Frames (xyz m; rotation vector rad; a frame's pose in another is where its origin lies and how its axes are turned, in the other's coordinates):
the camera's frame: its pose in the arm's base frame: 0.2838 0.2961 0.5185 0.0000 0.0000 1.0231
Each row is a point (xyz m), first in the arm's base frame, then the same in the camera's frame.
Working: the arm's base frame: its pose in the camera's frame: -0.4006 0.0881 -0.5185 0.0000 0.0000 -1.0231

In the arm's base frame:
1: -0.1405 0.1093 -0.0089
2: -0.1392 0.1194 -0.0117
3: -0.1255 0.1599 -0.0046
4: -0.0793 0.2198 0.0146
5: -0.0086 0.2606 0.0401
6: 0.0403 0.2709 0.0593
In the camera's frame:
1: -0.3804 0.2650 -0.5274
2: -0.3711 0.2691 -0.5302
3: -0.3294 0.2785 -0.5231
4: -0.2542 0.2703 -0.5039
5: -0.1826 0.2311 -0.4784
6: -0.1483 0.1948 -0.4592

